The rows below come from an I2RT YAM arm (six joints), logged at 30 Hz.
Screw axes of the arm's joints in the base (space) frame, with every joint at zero. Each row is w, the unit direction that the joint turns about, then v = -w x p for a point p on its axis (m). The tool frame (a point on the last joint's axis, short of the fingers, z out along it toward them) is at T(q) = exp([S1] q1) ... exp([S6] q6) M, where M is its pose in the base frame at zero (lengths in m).
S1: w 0 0 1 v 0 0 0
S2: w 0 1 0 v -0.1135 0 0.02
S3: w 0 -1 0 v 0.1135 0 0.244
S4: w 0 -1 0 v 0.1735 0 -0.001
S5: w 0 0 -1 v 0 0.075 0
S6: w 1 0 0 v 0 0.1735 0
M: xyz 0.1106 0 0.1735 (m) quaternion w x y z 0.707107 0 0.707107 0
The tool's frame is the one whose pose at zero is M.
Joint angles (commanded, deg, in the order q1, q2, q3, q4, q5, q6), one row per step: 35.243, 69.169, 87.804, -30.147, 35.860, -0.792; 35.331, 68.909, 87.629, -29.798, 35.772, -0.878; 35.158, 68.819, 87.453, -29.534, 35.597, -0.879; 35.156, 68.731, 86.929, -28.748, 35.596, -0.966; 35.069, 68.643, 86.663, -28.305, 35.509, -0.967; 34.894, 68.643, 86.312, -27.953, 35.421, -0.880; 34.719, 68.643, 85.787, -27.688, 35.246, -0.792; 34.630, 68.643, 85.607, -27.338, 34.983, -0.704; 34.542, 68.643, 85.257, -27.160, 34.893, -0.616; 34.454, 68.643, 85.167, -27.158, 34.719, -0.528; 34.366, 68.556, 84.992, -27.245, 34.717, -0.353; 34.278, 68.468, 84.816, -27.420, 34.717, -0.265; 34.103, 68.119, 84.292, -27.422, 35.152, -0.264; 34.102, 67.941, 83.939, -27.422, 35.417, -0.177; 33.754, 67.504, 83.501, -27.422, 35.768, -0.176
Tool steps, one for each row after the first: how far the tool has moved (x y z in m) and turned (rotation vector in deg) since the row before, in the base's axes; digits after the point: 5 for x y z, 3 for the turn. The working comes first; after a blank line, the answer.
Tool pose at each row, in the base's axes (x y z in m, rotation vector in deg; the steps are taken from these numbers as rounded here): 0.20795, 0.12139, 0.47486, -5.569, 99.227, -6.453; 0.20681, 0.12109, 0.47550, -5.575, 98.880, -6.170; 0.20708, 0.12050, 0.47534, -5.470, 98.759, -6.063; 0.20770, 0.12093, 0.47418, -5.376, 98.479, -5.963; 0.20799, 0.12074, 0.47383, -5.240, 98.278, -5.829; 0.20902, 0.12063, 0.47251, -5.080, 98.294, -5.819; 0.21030, 0.12073, 0.47006, -5.107, 98.524, -5.854; 0.21087, 0.12083, 0.46967, -5.069, 98.409, -5.550; 0.21165, 0.12097, 0.46803, -5.066, 98.559, -5.552; 0.21198, 0.12085, 0.46752, -5.084, 98.646, -5.443; 0.21197, 0.12039, 0.46673, -4.941, 98.797, -5.458; 0.21193, 0.11991, 0.46578, -4.912, 99.017, -5.580; 0.21132, 0.11834, 0.46424, -4.522, 99.143, -6.167; 0.21096, 0.11792, 0.46297, -4.332, 99.269, -6.415; 0.21012, 0.11539, 0.46223, -3.773, 99.265, -6.974

-0.00114, -0.00030, 0.00064, 0.180, -0.343, 0.188; 0.00027, -0.00059, -0.00016, 0.129, -0.126, -0.001; 0.00062, 0.00043, -0.00116, 0.116, -0.284, 0.012; 0.00029, -0.00019, -0.00035, 0.164, -0.208, -0.001; 0.00103, -0.00011, -0.00132, 0.099, 0.006, -0.102; 0.00128, 0.00010, -0.00245, -0.035, 0.231, -0.016; 0.00057, 0.00010, -0.00039, 0.223, -0.114, 0.156; 0.00078, 0.00014, -0.00164, 0.003, 0.149, -0.012; 0.00033, -0.00012, -0.00051, 0.064, 0.089, 0.069; -0.00001, -0.00046, -0.00079, 0.074, 0.142, -0.113; -0.00004, -0.00048, -0.00095, -0.062, 0.217, -0.102; -0.00061, -0.00157, -0.00154, -0.168, 0.099, -0.602; -0.00036, -0.00042, -0.00127, -0.055, 0.113, -0.275; -0.00084, -0.00253, -0.00074, -0.057, -0.038, -0.691
